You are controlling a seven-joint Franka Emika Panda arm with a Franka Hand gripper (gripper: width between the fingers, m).
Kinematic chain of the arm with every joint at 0, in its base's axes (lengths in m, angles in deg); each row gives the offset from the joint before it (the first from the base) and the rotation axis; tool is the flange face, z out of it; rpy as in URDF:
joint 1: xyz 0 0 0.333 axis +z
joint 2: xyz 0 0 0 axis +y
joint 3: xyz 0 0 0.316 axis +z
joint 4: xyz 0.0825 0 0 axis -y
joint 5: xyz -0.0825 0 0.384 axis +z
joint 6: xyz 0 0 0 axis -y
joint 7: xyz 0.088 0 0 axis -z
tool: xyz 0 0 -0.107 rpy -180 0 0
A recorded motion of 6 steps. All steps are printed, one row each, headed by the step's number.
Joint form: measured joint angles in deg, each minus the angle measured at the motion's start. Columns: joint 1, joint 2, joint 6, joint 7, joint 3, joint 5, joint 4.
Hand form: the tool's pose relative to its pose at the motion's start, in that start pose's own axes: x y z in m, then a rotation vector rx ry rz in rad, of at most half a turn. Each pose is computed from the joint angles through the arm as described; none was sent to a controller.
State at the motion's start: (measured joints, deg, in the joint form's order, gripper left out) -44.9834 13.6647 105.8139 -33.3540 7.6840 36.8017 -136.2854
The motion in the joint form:
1: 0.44 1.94 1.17 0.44 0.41 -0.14 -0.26
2: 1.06 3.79 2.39 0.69 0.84 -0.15 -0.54
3: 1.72 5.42 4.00 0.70 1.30 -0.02 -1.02
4: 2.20 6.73 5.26 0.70 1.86 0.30 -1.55
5: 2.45 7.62 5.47 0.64 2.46 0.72 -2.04
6: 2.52 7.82 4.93 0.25 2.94 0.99 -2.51
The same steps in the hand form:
1: 0.0041 0.0066 0.0152 -0.0025 -0.0225 0.0173
2: 0.0078 0.0117 0.0311 -0.0060 -0.0447 0.0289
3: 0.0105 0.0162 0.0470 -0.0127 -0.0605 0.0361
4: 0.0118 0.0191 0.0614 -0.0147 -0.0753 0.0425
5: 0.0109 0.0196 0.0735 -0.0066 -0.0962 0.0467
6: 0.0081 0.0180 0.0810 0.0041 -0.1165 0.0416

